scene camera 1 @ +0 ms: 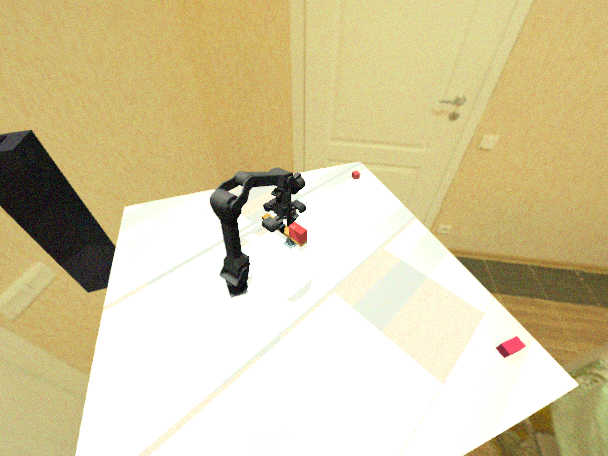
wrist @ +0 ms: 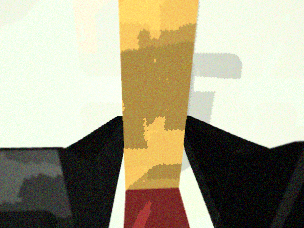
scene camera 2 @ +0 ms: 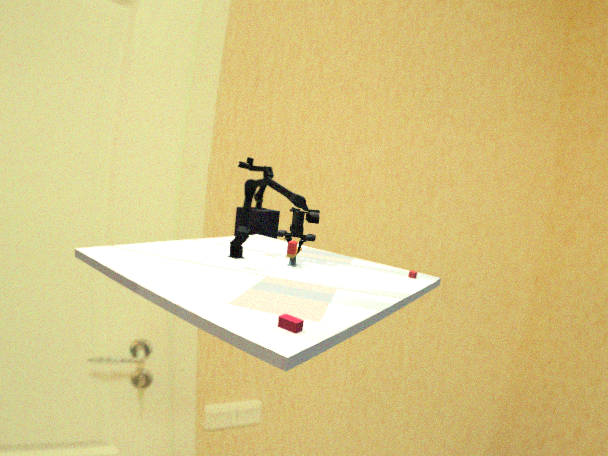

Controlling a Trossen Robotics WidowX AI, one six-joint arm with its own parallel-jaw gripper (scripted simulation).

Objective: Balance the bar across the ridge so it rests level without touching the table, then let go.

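Observation:
Scene camera 1: my gripper (scene camera 1: pixel 285 230). Wrist view: a bar (wrist: pixel 156 51), plus my gripper (wrist: pixel 152 123).

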